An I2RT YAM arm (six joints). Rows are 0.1 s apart.
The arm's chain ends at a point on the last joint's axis. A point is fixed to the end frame.
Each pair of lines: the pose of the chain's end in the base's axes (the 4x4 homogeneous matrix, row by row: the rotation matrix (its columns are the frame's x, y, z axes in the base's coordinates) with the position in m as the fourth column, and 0 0 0 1 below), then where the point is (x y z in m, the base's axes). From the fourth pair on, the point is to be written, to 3 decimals.
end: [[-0.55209 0.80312 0.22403 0.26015], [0.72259 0.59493 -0.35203 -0.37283], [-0.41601 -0.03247 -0.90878 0.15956], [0 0 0 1]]
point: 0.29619 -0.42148 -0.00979
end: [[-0.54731 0.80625 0.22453 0.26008], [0.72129 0.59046 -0.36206 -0.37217], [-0.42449 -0.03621 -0.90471 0.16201], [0 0 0 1]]
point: 0.29630 -0.42266 -0.00676
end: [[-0.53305 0.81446 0.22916 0.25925], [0.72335 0.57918 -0.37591 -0.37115], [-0.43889 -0.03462 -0.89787 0.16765], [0 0 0 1]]
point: 0.29656 -0.42415 -0.00011
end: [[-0.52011 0.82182 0.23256 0.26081], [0.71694 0.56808 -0.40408 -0.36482], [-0.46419 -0.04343 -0.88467 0.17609], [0 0 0 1]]
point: 0.299 -0.423 0.010
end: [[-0.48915 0.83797 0.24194 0.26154], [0.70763 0.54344 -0.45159 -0.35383], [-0.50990 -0.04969 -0.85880 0.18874], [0 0 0 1]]
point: 0.302 -0.421 0.027
